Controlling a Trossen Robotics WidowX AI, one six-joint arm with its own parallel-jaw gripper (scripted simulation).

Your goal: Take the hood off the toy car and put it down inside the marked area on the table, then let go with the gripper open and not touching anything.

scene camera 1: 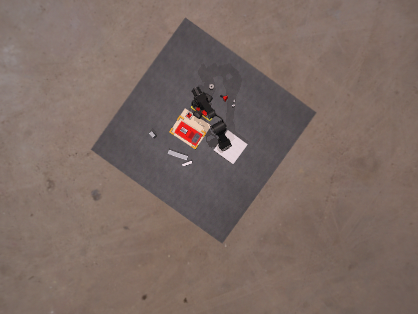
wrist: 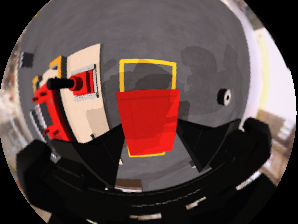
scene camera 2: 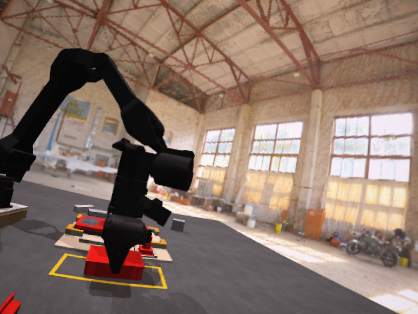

Path:
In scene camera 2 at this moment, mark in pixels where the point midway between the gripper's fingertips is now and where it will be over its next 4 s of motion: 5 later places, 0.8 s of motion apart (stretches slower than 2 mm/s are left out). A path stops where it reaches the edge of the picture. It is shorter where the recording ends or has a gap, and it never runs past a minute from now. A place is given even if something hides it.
My gripper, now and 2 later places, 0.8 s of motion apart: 115, 263; 115, 255; 121, 228

